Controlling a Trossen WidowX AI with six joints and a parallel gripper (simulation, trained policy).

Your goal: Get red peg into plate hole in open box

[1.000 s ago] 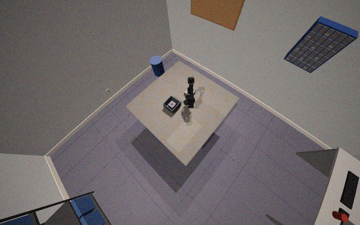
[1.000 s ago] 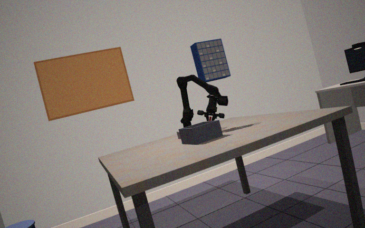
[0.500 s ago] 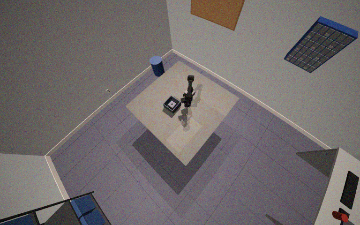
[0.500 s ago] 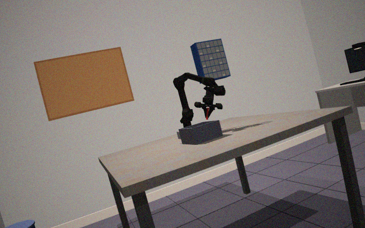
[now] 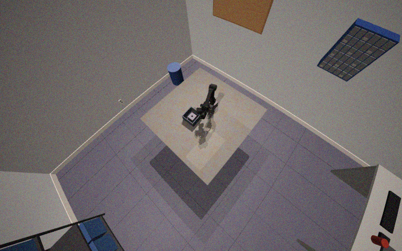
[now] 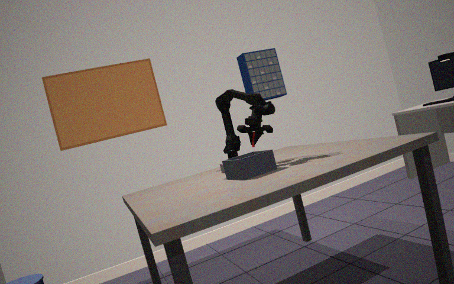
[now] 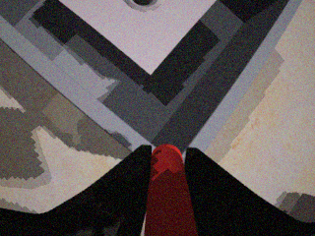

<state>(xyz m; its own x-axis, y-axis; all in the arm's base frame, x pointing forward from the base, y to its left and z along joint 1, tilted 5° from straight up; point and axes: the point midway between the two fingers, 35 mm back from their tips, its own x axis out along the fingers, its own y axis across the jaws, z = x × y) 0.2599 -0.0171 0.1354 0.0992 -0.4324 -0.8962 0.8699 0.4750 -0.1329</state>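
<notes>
The dark box is 60 mm ahead of my gripper tip, 100 mm to the right of it and 110 mm below it. The rest, counted from my gripper tip: red peg: 10 mm to the left, 20 mm above.
</notes>
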